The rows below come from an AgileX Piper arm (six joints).
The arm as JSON. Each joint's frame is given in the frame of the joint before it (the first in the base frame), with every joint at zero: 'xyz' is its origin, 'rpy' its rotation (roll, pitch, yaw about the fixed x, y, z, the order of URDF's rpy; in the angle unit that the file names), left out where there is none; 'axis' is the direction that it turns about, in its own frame. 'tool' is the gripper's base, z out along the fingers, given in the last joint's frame.
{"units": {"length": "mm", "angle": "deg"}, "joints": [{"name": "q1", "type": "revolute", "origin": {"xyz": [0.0, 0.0, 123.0]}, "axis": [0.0, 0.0, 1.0]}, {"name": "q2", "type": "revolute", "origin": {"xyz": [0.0, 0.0, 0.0]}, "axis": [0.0, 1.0, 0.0]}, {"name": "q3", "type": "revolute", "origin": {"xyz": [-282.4, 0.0, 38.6]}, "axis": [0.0, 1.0, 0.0]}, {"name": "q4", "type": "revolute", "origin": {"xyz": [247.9, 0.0, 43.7]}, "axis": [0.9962, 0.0, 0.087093]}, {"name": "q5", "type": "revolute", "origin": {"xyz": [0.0, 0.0, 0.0]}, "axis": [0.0, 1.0, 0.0]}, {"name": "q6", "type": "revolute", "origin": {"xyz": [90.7, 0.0, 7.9]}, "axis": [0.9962, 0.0, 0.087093]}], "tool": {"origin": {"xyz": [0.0, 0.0, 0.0], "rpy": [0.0, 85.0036, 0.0]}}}
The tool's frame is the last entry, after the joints.
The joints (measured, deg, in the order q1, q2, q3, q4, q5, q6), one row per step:
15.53, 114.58, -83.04, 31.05, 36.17, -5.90
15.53, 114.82, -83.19, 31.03, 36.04, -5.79
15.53, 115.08, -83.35, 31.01, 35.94, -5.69
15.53, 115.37, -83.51, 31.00, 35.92, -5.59
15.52, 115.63, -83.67, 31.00, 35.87, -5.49
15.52, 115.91, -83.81, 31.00, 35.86, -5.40
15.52, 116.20, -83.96, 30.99, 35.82, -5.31
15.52, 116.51, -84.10, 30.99, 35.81, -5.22
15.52, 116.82, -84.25, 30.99, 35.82, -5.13
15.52, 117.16, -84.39, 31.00, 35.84, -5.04
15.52, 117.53, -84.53, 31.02, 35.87, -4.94
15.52, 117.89, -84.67, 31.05, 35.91, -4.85
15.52, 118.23, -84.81, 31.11, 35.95, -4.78
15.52, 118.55, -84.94, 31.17, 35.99, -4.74
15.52, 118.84, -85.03, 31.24, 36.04, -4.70
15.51, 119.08, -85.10, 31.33, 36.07, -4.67
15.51, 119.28, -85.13, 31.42, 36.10, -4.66
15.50, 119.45, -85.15, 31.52, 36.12, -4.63
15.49, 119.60, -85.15, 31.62, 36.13, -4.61
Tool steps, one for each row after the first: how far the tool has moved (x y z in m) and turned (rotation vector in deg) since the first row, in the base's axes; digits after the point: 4 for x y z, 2 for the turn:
0.0009, 0.0001, -0.0010, 0.00, 0.01, -0.14
0.0018, 0.0003, -0.0022, 0.00, 0.06, -0.26
0.0026, 0.0005, -0.0036, 0.00, 0.21, -0.34
0.0035, 0.0006, -0.0047, 0.01, 0.30, -0.46
0.0042, 0.0008, -0.0062, 0.01, 0.46, -0.54
0.0051, 0.0010, -0.0076, 0.00, 0.60, -0.62
0.0058, 0.0012, -0.0093, -0.02, 0.79, -0.70
0.0066, 0.0015, -0.0110, -0.02, 0.99, -0.77
0.0073, 0.0017, -0.0129, -0.04, 1.24, -0.84
0.0080, 0.0019, -0.0151, -0.04, 1.54, -0.92
0.0087, 0.0022, -0.0172, -0.04, 1.83, -0.99
0.0094, 0.0024, -0.0191, -0.02, 2.10, -1.06
0.0100, 0.0027, -0.0210, -0.01, 2.35, -1.10
0.0105, 0.0029, -0.0228, 0.01, 2.62, -1.14
0.0109, 0.0030, -0.0243, 0.05, 2.85, -1.21
0.0111, 0.0032, -0.0257, 0.09, 3.06, -1.25
0.0113, 0.0033, -0.0269, 0.14, 3.26, -1.32
0.0114, 0.0033, -0.0280, 0.19, 3.45, -1.39

